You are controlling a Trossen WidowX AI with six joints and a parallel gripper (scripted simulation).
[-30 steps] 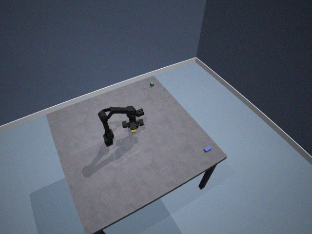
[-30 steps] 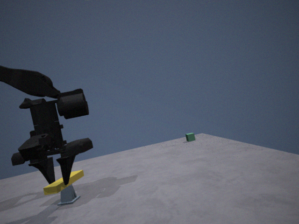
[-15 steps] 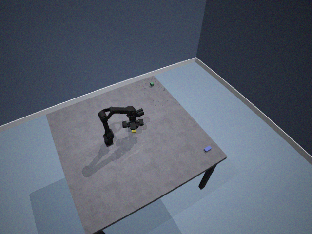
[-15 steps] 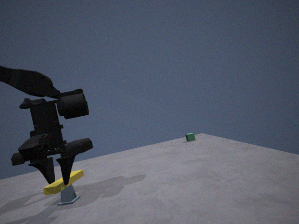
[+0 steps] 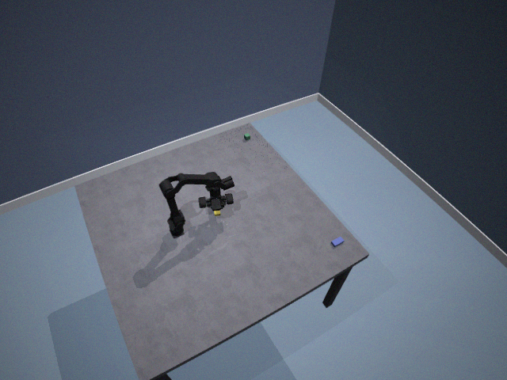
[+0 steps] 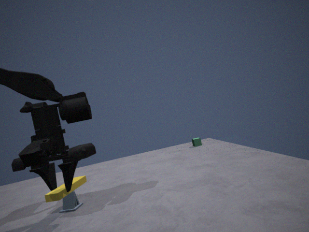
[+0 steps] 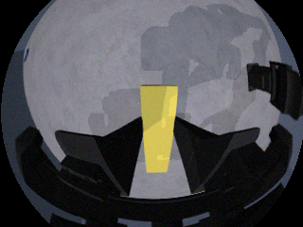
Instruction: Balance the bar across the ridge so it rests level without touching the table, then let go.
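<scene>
The bar is 30 mm to the left of my gripper tip and 10 mm ahead of it. The rest, counted from my gripper tip: green cube 500 mm to the left, 490 mm ahead, 30 mm below; flat blue block 500 mm to the right, 490 mm ahead, 40 mm below.
</scene>
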